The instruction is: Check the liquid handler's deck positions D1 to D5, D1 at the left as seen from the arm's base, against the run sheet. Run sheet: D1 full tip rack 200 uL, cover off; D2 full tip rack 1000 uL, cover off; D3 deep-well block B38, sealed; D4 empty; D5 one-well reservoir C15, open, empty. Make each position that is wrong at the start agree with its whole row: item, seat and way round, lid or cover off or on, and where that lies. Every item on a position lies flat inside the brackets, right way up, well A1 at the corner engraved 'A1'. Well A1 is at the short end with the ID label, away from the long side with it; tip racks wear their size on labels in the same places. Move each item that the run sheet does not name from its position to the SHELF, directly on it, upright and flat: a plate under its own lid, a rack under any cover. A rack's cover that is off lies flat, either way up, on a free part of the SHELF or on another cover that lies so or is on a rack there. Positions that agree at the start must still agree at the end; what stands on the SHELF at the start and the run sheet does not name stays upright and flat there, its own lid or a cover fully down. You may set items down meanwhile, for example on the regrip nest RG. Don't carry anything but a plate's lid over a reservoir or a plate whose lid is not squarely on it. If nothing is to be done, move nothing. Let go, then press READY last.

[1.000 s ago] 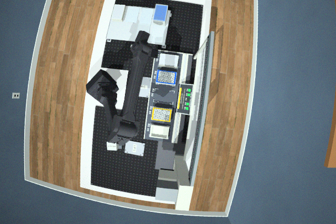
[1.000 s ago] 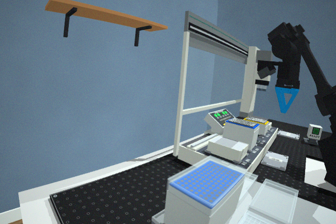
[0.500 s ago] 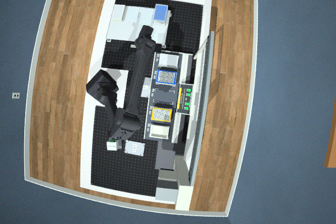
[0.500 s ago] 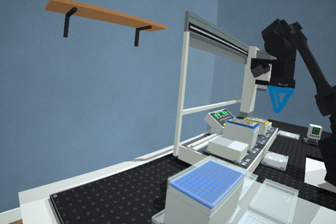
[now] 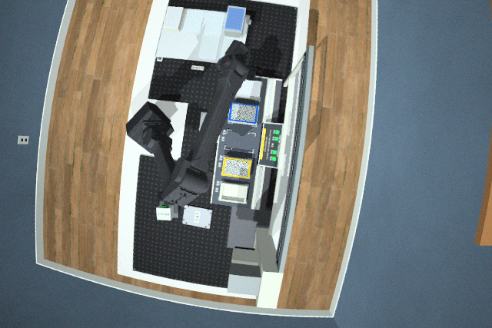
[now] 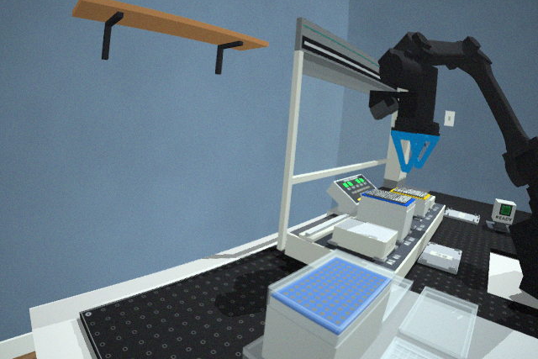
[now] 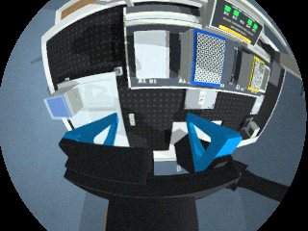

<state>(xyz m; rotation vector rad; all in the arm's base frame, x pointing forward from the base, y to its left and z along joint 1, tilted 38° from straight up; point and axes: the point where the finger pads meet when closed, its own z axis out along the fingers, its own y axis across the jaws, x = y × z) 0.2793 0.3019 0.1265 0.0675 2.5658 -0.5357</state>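
My gripper is now 18 cm above the white deep-well block, 8 cm short of it and 1 cm to the left of it. From my hand the other things lie so: regrip nest: 25 cm below, 19 cm to the right, 11 cm behind; frame post: 27 cm ahead, 2 cm to the left, 2 cm below; blue-rimmed tip rack: 14 cm to the right, 13 cm below, 5 cm ahead.
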